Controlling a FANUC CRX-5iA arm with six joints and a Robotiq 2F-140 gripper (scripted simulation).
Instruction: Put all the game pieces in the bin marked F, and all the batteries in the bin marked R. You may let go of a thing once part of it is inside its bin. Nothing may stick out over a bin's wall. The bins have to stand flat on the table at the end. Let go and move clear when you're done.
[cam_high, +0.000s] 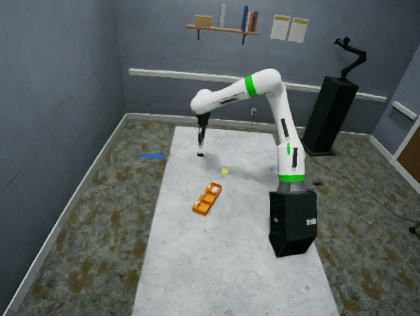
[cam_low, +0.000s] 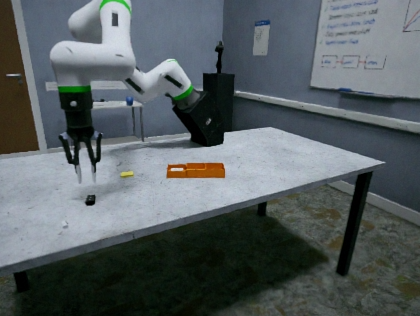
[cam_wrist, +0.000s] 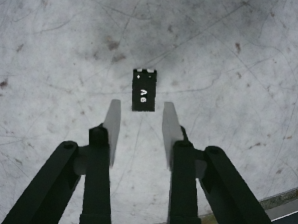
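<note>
Now: the black battery 10 cm below my hand, 1 cm to the left of it and 1 cm behind it. The rest, counted from my hand: orange bin block 45 cm to the left, 9 cm below, 2 cm ahead; white domino 39 cm to the left, 9 cm below, 3 cm behind; yellow flat piece 20 cm to the left, 15 cm behind, 11 cm below.
</note>
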